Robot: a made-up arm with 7 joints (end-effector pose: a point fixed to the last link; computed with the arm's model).
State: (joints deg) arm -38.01 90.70 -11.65 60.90 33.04 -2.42 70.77
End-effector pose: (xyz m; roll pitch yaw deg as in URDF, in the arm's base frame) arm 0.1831 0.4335 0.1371 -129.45 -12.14 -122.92
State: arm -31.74 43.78 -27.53 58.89 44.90 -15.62 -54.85
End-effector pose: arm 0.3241 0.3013 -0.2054 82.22 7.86 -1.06
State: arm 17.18 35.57 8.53 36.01 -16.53 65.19 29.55
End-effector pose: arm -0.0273 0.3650 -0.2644 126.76 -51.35 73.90
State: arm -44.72 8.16 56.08 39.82 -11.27 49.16 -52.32
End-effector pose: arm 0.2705 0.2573 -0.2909 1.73 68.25 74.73
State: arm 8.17 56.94 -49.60 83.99 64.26 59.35 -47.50
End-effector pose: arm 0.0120 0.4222 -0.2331 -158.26 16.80 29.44
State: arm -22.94 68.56 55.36 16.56 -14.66 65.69 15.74
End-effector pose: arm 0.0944 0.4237 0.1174 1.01 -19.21 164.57
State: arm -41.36 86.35 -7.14 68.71 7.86 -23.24 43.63
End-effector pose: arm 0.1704 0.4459 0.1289 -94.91 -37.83 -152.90
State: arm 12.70 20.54 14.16 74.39 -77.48 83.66 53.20
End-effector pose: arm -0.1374 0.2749 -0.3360 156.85 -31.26 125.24
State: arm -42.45 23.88 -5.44 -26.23 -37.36 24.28 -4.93
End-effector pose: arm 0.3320 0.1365 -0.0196 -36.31 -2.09 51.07
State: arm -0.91 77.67 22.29 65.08 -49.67 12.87 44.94
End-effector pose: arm 0.0693 0.4804 0.0075 -21.00 -33.45 -153.86
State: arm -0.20 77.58 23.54 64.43 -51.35 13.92 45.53
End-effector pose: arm 0.0680 0.4804 0.0077 -18.99 -32.37 -153.94
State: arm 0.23 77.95 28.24 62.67 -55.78 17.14 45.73
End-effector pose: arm 0.0674 0.4798 0.0167 -11.97 -27.19 -156.36
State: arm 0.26 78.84 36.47 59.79 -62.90 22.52 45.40
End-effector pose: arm 0.0667 0.4779 0.0361 -1.20 -17.24 -160.94
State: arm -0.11 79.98 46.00 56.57 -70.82 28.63 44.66
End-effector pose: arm 0.0637 0.4747 0.0603 8.90 -4.65 -166.27
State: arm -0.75 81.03 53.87 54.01 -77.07 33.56 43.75
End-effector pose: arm 0.0589 0.4709 0.0812 15.09 6.58 -171.04
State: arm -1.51 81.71 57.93 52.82 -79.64 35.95 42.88
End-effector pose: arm 0.0557 0.4686 0.0928 17.02 12.69 -173.92
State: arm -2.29 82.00 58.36 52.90 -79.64 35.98 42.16
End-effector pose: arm 0.0558 0.4682 0.0955 16.83 14.23 -174.73
